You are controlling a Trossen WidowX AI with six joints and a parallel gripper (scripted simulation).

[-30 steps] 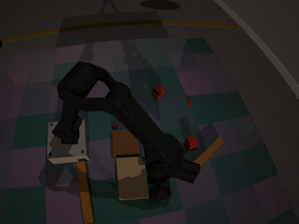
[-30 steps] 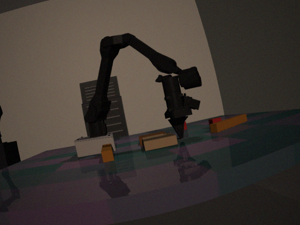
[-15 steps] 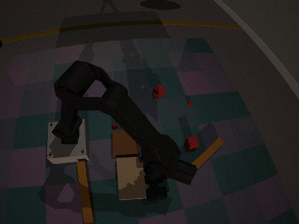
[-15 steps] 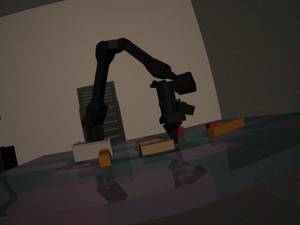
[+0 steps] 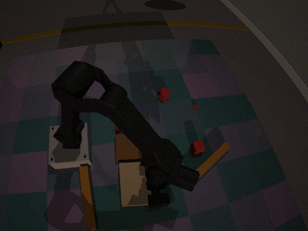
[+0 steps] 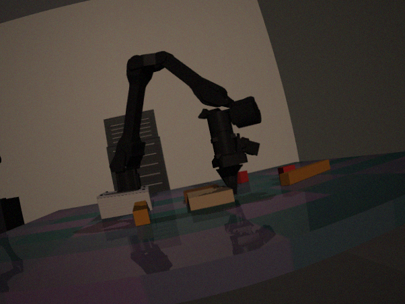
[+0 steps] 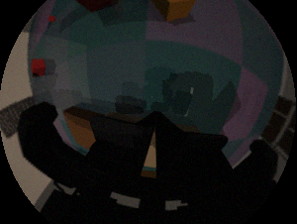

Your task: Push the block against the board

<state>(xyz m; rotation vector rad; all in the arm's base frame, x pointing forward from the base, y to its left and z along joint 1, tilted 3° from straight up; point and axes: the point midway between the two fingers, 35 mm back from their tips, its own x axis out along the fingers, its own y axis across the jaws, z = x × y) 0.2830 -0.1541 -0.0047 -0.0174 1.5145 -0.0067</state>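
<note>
My gripper tip is now 6 cm past the tan board and 1 cm below it. Also, from my gripper tip: brown square block (14 cm to the left, 7 cm behind, 1 cm above).
</note>
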